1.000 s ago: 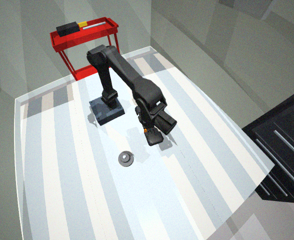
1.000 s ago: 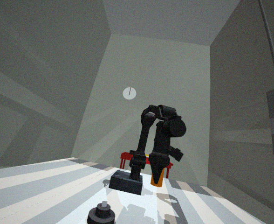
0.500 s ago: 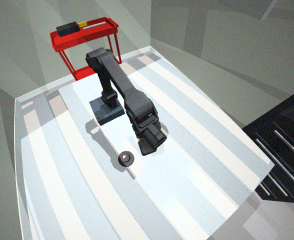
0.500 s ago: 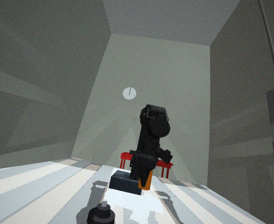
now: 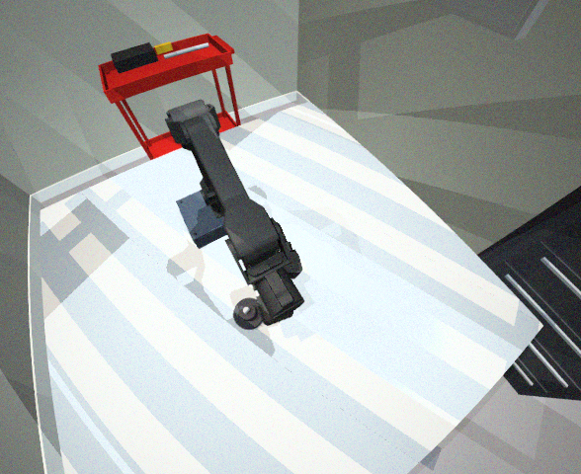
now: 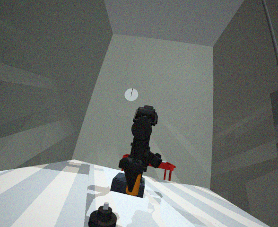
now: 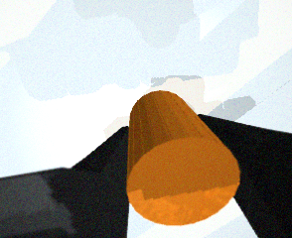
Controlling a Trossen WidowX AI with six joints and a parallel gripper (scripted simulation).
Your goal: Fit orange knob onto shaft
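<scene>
Right now my gripper tip is 80 mm above the round dark pedestal and 70 mm to the left of it. Also, from my gripper tip: orange knob (30 mm above).
</scene>
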